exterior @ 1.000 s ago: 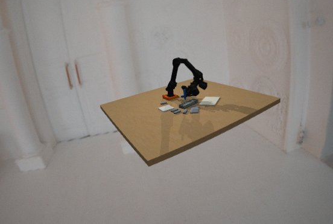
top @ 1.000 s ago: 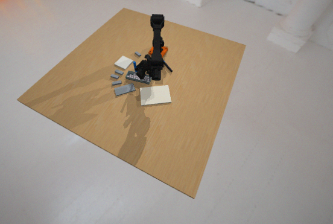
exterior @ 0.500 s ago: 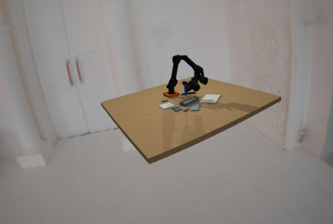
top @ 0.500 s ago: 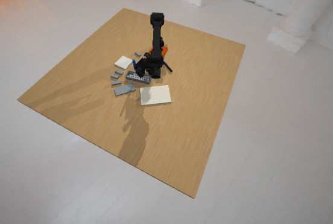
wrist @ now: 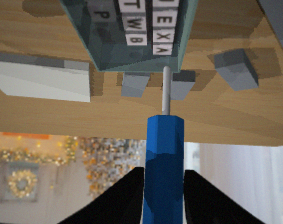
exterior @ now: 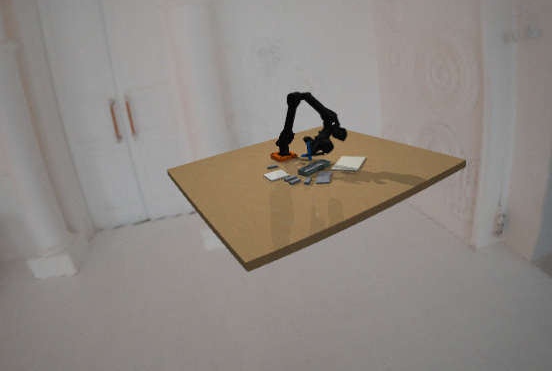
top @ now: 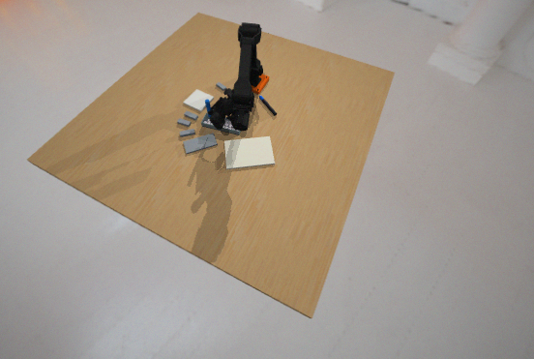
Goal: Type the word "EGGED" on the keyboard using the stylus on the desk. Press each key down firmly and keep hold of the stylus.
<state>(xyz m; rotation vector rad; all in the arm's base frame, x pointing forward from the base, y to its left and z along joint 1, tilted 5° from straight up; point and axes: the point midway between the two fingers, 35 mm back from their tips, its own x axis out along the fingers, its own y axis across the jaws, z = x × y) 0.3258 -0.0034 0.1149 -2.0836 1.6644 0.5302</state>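
The E key lies 90 mm below my gripper tip. From my gripper tip the other things lie so: grey slab: 110 mm ahead, 10 mm to the left, 100 mm below.
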